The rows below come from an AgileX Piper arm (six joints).
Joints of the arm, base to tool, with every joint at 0 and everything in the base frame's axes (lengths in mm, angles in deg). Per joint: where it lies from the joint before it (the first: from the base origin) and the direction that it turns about. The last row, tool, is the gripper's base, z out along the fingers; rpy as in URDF.
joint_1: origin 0 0 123 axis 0 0 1
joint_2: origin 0 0 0 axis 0 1 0
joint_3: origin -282.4 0 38.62 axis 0 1 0
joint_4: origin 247.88 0 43.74 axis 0.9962 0 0.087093
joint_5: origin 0 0 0 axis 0 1 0
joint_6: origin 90.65 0 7.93 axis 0.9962 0 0.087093
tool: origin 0 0 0 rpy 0 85.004 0
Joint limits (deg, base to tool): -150..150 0..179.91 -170..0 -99.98..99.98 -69.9..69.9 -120..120
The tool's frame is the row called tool.
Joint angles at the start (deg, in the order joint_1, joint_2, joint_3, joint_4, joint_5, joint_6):
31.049, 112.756, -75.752, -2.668, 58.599, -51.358
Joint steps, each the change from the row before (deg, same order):
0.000, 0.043, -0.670, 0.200, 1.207, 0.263
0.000, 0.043, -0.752, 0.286, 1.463, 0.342
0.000, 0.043, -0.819, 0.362, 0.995, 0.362
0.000, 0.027, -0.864, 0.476, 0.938, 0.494
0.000, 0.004, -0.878, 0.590, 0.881, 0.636
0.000, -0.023, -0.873, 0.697, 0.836, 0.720
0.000, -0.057, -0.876, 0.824, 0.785, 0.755
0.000, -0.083, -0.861, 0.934, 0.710, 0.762
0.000, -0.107, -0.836, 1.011, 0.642, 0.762
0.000, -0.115, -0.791, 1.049, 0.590, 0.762
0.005, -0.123, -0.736, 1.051, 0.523, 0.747
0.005, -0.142, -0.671, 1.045, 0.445, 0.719
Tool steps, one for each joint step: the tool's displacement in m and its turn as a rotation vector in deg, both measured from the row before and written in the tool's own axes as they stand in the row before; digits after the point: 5 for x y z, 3 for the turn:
-0.00039, -0.00029, -0.00237, -0.551, 0.241, 0.390
-0.00037, -0.00008, -0.00273, -0.734, 0.293, 0.508
-0.00103, -0.00069, -0.00303, -0.364, -0.097, 0.557
-0.00128, -0.00070, -0.00334, -0.342, -0.252, 0.733
-0.00147, -0.00060, -0.00357, -0.344, -0.392, 0.912
-0.00161, -0.00042, -0.00375, -0.367, -0.511, 1.026
-0.00179, -0.00024, -0.00400, -0.391, -0.658, 1.094
-0.00196, -0.00004, -0.00413, -0.411, -0.793, 1.122
-0.00207, 0.00015, -0.00420, -0.429, -0.892, 1.128
-0.00210, 0.00035, -0.00408, -0.462, -0.928, 1.119
-0.00210, 0.00053, -0.00391, -0.468, -0.942, 1.078
-0.00204, 0.00068, -0.00377, -0.459, -0.959, 1.029

